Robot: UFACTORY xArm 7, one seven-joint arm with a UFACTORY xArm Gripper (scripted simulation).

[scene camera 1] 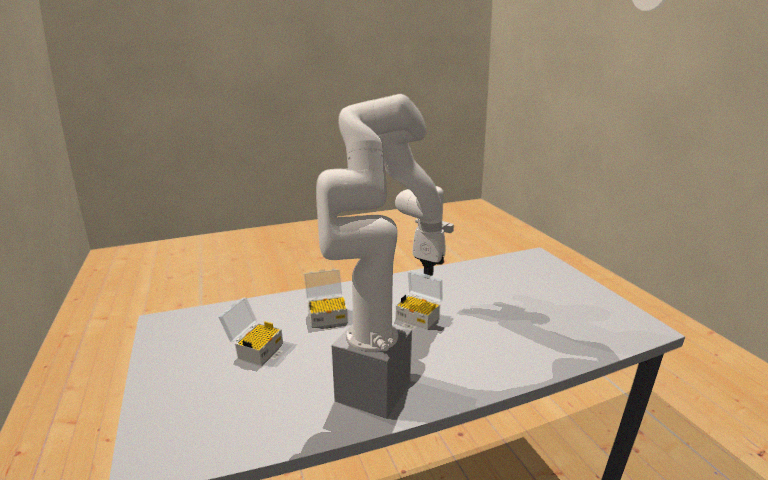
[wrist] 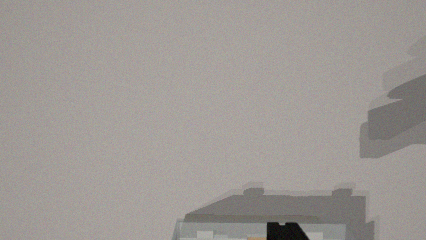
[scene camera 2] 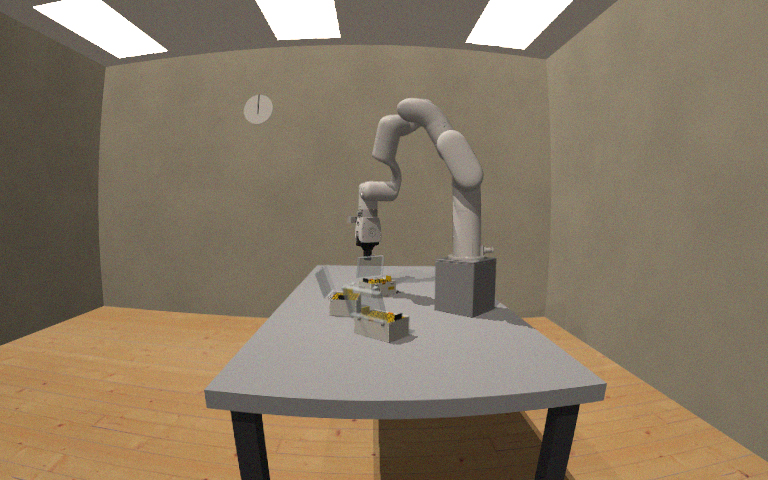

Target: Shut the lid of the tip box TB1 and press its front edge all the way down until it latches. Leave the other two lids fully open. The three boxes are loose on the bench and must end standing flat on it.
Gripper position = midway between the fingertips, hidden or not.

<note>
In view: the gripper [scene camera 1: 428,276] and a tip box [scene camera 1: 418,319].
The gripper also shows in scene camera 2 [scene camera 2: 367,260].
</note>
